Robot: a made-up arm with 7 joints.
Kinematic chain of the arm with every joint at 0, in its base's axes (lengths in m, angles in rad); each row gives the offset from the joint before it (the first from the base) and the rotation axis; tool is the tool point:
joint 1: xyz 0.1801 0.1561 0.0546 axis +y
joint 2: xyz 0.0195 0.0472 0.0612 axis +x
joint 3: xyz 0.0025 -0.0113 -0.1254 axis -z
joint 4: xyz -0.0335 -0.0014 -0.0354 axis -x
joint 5: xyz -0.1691 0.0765 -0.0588 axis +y
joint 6: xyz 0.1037 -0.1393 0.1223 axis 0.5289 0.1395 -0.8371
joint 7: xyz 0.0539 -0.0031 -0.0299 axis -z
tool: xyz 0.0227 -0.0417 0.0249
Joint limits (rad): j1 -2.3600..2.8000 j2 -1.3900..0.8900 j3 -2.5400..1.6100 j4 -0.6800..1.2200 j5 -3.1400..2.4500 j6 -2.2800..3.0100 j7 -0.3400..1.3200
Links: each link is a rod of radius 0.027 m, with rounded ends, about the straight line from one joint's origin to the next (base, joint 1, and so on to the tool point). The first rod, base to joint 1, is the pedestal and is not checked.
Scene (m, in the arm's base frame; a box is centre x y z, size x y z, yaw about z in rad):
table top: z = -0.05
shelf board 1: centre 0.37 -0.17 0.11 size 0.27 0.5 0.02 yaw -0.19
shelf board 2: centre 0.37 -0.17 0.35 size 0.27 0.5 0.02 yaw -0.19
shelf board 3: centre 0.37 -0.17 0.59 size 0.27 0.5 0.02 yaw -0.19
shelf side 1: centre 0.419 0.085 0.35 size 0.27 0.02 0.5 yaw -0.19
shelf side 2: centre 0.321 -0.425 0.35 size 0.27 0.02 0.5 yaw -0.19
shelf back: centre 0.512 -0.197 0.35 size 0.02 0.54 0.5 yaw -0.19
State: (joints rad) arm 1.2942 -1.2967 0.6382 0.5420 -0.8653 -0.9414 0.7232
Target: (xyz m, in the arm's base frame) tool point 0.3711 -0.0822 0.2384
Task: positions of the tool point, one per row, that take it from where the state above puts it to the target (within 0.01 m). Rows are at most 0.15 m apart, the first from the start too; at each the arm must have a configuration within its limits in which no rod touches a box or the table.
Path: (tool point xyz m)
1: 0.1445 0.2411 0.2434
2: 0.1987 0.1719 0.2971
3: 0.2118 0.0614 0.2972
4: 0.1662 -0.0428 0.2384
5: 0.2616 -0.0714 0.2539
6: 0.3711 -0.0822 0.2384

